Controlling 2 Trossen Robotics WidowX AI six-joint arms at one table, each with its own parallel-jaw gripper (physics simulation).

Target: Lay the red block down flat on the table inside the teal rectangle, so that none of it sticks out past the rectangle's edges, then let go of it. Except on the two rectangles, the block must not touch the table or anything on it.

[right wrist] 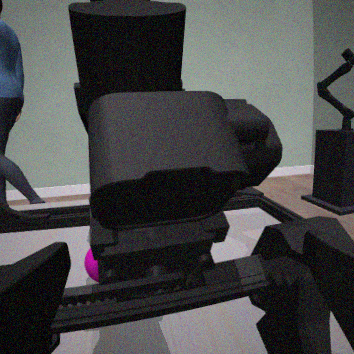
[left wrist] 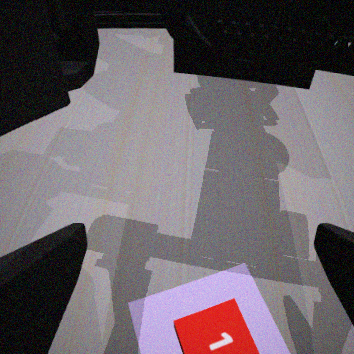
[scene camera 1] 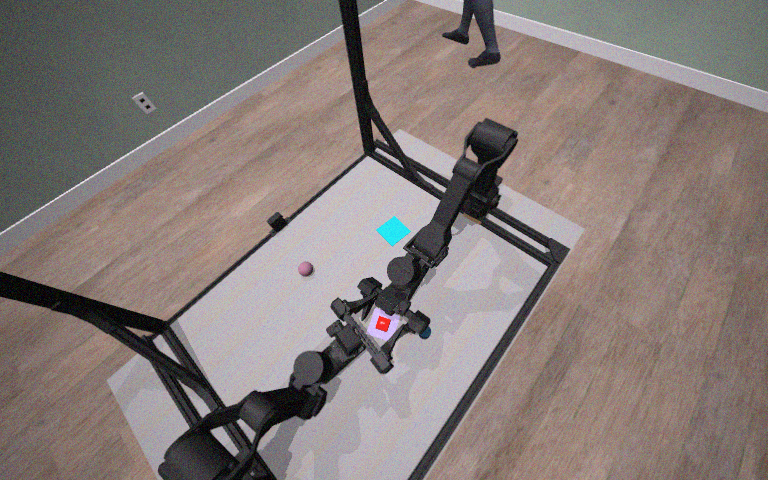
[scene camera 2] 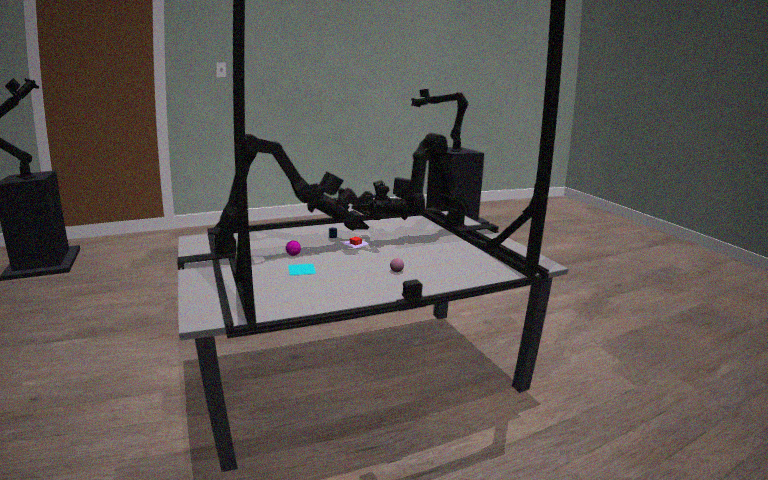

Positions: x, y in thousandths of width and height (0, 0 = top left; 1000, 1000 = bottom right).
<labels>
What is my left gripper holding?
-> Nothing.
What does the red block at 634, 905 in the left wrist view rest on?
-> The table.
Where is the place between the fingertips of my left gripper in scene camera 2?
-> At 473, 468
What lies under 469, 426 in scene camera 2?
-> My right gripper.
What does my right gripper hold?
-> Nothing.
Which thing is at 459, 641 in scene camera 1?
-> My right gripper.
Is my right gripper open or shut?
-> Open.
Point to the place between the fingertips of my left gripper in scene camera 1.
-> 490, 691
</labels>
